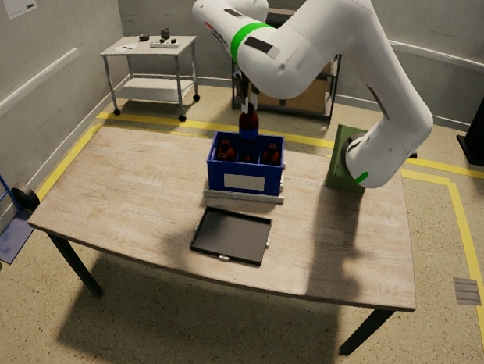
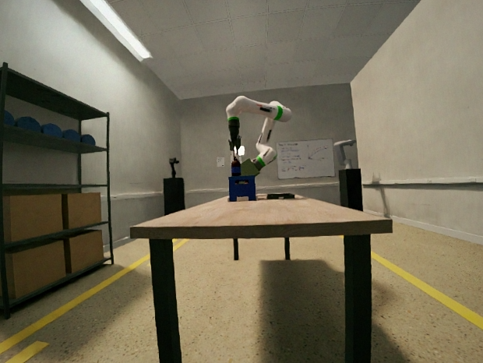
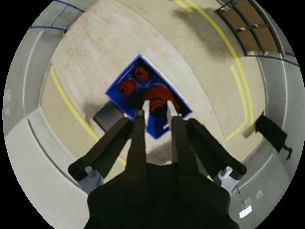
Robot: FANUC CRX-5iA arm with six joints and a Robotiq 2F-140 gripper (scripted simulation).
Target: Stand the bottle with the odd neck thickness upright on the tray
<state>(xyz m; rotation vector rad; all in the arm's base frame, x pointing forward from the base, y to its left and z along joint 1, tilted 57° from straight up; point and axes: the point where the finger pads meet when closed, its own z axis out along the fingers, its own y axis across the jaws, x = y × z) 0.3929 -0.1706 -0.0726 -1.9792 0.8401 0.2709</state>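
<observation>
My gripper is now 90 mm above the bottle. From my hand the other things lie so: dark tray: 320 mm to the left, 340 mm below; blue crate: 40 mm to the left, 270 mm below.
</observation>
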